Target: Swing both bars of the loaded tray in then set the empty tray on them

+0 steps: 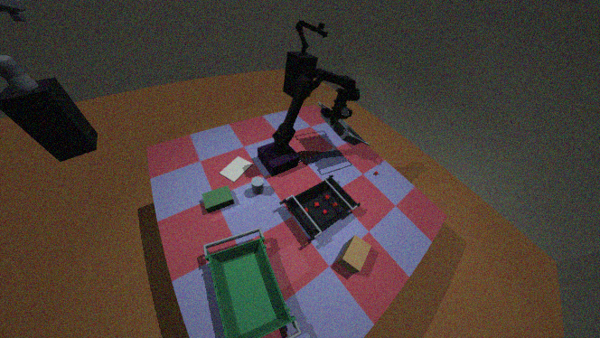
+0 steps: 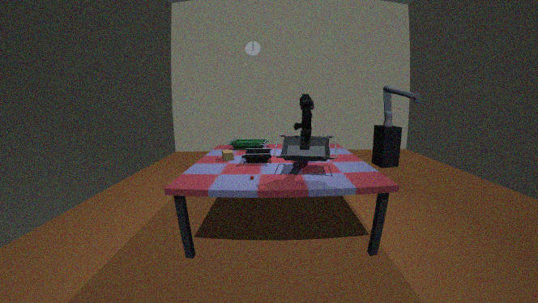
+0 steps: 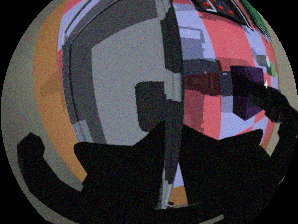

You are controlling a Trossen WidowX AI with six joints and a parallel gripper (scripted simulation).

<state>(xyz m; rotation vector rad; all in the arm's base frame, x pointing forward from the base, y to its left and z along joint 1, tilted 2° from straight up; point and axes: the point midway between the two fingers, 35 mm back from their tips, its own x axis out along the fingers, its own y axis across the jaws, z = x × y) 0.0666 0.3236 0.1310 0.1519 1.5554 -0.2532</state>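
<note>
My gripper tip is 8 cm to the right of the grey tray, 2 cm short of it and 1 cm above it. Also, from my gripper tip: red block 34 cm ahead, 17 cm below, 12 cm to the left; then grey cup 53 cm to the right, 14 cm below, 5 cm ahead; then white card 55 cm to the right, 18 cm below, 13 cm behind.
</note>
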